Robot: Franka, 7 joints.
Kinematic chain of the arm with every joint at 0, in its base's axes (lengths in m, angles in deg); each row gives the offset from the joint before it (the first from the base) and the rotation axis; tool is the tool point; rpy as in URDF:
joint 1: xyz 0 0 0.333 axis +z
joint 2: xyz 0 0 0 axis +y
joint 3: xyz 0 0 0.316 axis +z
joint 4: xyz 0.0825 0 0 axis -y
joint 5: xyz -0.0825 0 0.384 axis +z
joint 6: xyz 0 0 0 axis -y
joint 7: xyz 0.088 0 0 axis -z
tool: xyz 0 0 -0.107 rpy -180 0 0
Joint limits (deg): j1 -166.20..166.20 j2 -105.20..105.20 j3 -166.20..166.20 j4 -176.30..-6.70 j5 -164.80..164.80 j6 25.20..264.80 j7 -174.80..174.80
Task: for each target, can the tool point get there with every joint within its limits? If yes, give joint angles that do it. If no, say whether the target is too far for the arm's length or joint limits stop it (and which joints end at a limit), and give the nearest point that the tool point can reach.
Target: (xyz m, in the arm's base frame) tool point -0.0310 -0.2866 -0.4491
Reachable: no: joint limits stop it (at a limit: joint 2) | nearest point -0.0309 -0.2859 -0.3607 | short by 0.088 m
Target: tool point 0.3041 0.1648 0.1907
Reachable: yes | joints -3.34 30.42 48.84 -157.91 65.26 236.49 -90.52
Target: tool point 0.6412 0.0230 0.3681
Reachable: yes | joints 47.20 84.37 -102.92 -68.92 53.20 50.67 65.40
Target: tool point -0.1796 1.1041 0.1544
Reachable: no: too far | nearest point -0.1360 0.8362 0.1977 | short by 0.275 m
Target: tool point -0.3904 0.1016 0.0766
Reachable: yes | joints 53.83 -69.32 119.94 -124.35 38.05 89.89 -97.76
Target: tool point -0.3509 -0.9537 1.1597
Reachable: no: too far | nearest point -0.2298 -0.6246 0.8744 | short by 0.452 m
